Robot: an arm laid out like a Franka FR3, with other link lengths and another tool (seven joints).
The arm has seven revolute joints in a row. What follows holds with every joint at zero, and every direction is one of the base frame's.
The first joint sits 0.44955 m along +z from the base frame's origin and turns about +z.
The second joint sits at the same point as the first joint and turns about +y.
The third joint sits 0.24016 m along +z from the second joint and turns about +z.
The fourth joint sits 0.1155 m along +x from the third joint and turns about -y.
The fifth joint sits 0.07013 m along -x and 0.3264 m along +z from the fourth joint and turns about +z.
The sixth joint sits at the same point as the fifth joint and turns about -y.
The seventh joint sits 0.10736 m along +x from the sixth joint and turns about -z.
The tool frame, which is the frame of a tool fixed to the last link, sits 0.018 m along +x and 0.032 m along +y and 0.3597 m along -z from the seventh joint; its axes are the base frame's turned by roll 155.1, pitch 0 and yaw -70.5 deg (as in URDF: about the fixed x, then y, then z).
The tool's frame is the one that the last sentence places.
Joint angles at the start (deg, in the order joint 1, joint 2, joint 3, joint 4, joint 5, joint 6, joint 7): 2.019, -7.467, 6.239, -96.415, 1.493, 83.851, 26.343
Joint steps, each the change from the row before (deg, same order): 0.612, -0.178, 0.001, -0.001, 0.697, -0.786, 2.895; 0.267, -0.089, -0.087, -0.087, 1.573, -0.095, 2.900; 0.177, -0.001, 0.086, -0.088, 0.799, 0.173, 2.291; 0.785, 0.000, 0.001, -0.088, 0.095, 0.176, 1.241; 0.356, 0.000, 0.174, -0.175, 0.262, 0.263, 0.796; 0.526, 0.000, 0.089, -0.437, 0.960, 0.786, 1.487; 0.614, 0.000, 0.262, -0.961, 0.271, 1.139, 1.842; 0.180, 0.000, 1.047, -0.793, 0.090, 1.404, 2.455; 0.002, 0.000, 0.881, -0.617, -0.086, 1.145, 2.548; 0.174, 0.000, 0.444, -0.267, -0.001, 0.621, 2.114; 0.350, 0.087, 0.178, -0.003, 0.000, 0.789, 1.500
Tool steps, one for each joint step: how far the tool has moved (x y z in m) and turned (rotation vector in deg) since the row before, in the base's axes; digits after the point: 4 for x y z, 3 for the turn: -0.0055, 0.0077, 0.0003, 0.300, 0.713, -2.241; -0.0018, 0.0101, 0.0007, 1.235, 0.396, -2.668; 0.0001, 0.0063, 0.0000, 0.541, 0.135, -2.009; -0.0007, 0.0069, -0.0004, -0.027, -0.011, -0.457; -0.0005, 0.0059, -0.0007, 0.164, -0.001, -0.278; 0.0006, 0.0110, -0.0012, 0.837, -0.072, -0.920; 0.0003, 0.0084, -0.0051, 0.070, 0.009, -1.071; 0.0021, 0.0104, -0.0037, -0.170, -0.412, -1.362; 0.0024, 0.0063, -0.0030, -0.316, -0.366, -1.767; 0.0013, 0.0046, -0.0011, -0.155, -0.205, -1.547; 0.0036, 0.0049, 0.0007, 0.052, -0.571, -1.033
